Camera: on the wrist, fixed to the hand. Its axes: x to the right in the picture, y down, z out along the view.
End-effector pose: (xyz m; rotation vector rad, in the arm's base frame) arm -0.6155 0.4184 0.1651 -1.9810 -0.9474 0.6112
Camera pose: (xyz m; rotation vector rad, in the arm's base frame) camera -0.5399 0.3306 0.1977 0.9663 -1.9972 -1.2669
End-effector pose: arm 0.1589 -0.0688 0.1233 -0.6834 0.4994 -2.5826
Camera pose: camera 0.1313 -0.0589 0.0065 0.2013 0.4985 0.4804
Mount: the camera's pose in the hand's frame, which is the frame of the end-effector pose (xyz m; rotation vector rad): -0.0274 0.0343 -0.1121 0.0567 0.2607 -3.1264
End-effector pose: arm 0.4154 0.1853 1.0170 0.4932 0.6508 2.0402
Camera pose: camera 0.3432 0.1179 0.9482 -0.6928 0.5415 -0.9432
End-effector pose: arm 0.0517 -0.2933 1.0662 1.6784 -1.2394 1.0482
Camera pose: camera -0.0048 -0.1885 1.0841 1.1434 1.7328 -0.8107
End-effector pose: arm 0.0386 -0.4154 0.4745 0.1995 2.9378 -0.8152
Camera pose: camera 0.0654 -0.3310 0.5561 2.4237 -0.1702 0.1438
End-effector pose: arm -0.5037 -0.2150 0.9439 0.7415 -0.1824 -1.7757
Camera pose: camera -0.4083 -0.1748 0.8825 -0.3299 -0.7599 1.1794
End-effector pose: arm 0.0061 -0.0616 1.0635 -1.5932 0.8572 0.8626
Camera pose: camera -0.0260 -0.1747 1.0893 -0.9889 -1.5982 -1.5531
